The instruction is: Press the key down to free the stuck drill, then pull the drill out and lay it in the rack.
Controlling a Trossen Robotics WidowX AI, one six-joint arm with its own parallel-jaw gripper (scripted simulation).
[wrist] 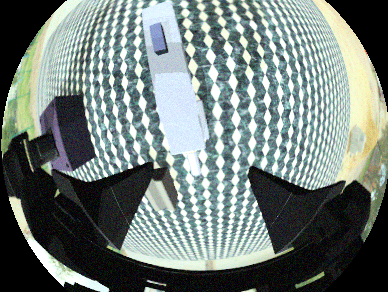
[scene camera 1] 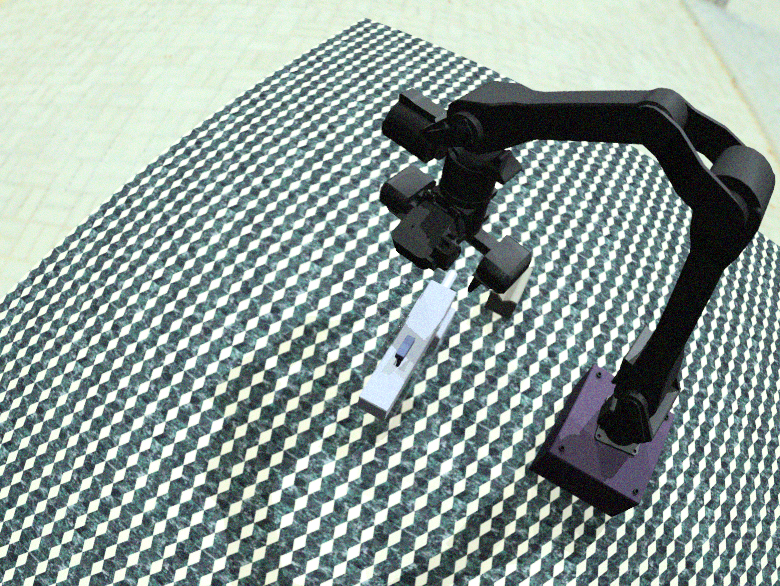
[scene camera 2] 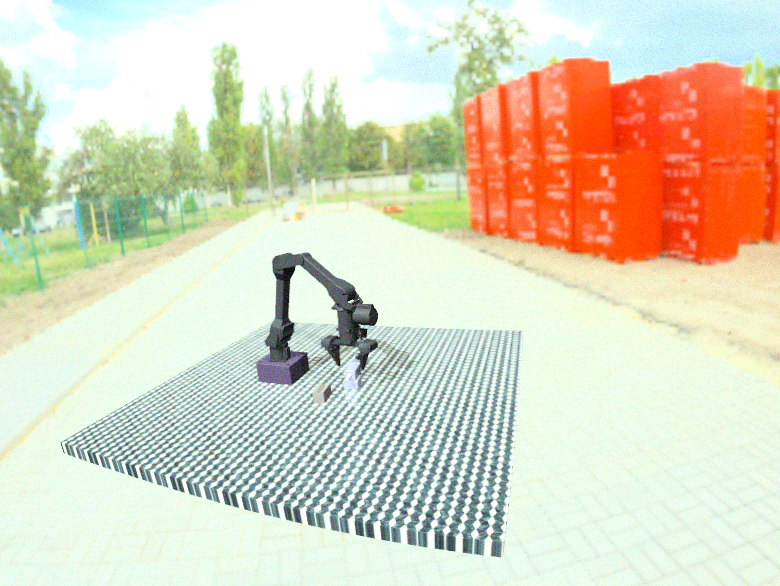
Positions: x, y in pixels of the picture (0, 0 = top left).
Labels:
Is my gripper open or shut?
Open.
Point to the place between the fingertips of my gripper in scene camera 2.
350, 368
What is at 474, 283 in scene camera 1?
My gripper.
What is my gripper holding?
Nothing.

